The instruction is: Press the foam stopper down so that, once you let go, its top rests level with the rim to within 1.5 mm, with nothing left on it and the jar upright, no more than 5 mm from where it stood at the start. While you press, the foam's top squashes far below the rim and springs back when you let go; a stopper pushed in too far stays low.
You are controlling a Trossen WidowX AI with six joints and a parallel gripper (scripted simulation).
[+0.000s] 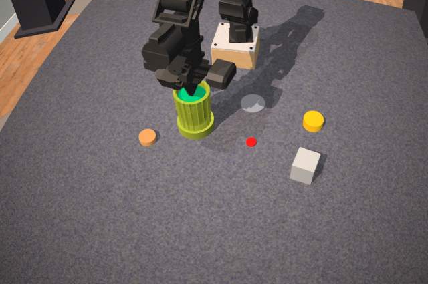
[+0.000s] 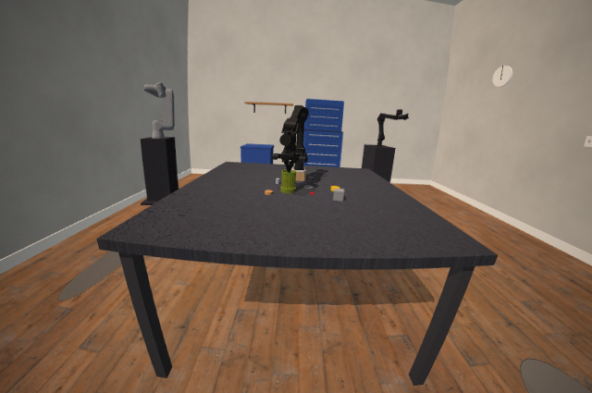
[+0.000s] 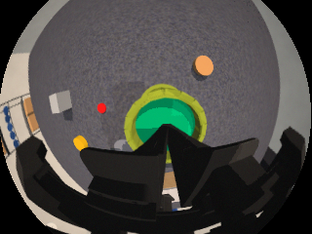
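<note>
The green foam stopper lies 50 mm below my hand. Also, from my hand: red dot (60 mm ahead, 120 mm to the left, 130 mm below); then grey disc (60 mm behind, 130 mm to the left, 130 mm below); then orange disc (40 mm ahead, 110 mm to the right, 130 mm below).
</note>
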